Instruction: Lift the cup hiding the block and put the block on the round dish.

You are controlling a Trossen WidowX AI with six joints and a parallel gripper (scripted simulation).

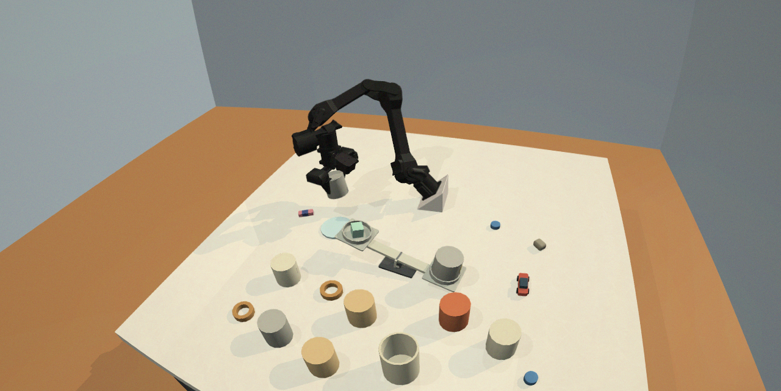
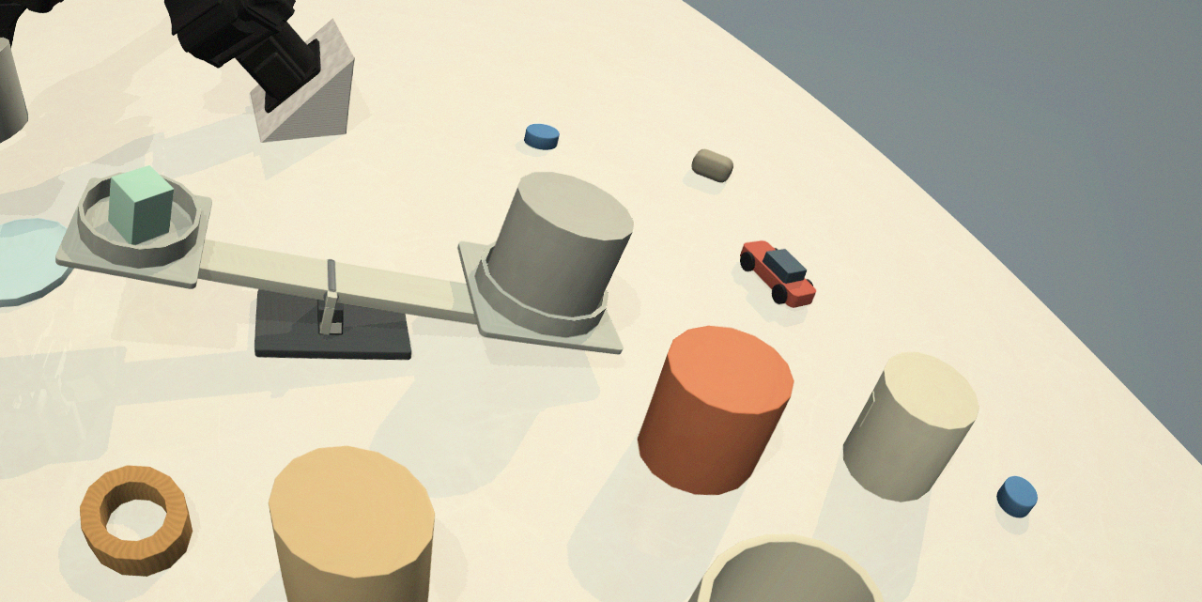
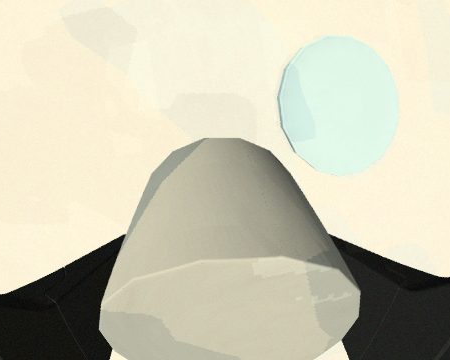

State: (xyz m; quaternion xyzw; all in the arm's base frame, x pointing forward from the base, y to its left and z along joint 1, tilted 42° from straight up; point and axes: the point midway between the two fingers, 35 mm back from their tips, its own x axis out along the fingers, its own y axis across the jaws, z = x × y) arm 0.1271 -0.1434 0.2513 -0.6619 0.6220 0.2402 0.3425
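The pale green block is 170 mm ahead of my gripper tip, 170 mm to the left of it and 10 mm above it. The rest, counted from my gripper tip: toy car (150 mm ahead, 620 mm to the left, 70 mm below); pale blue round dish (100 mm ahead, 50 mm to the left, 80 mm below); pink-and-blue eraser (70 mm ahead, 90 mm to the right, 70 mm below).
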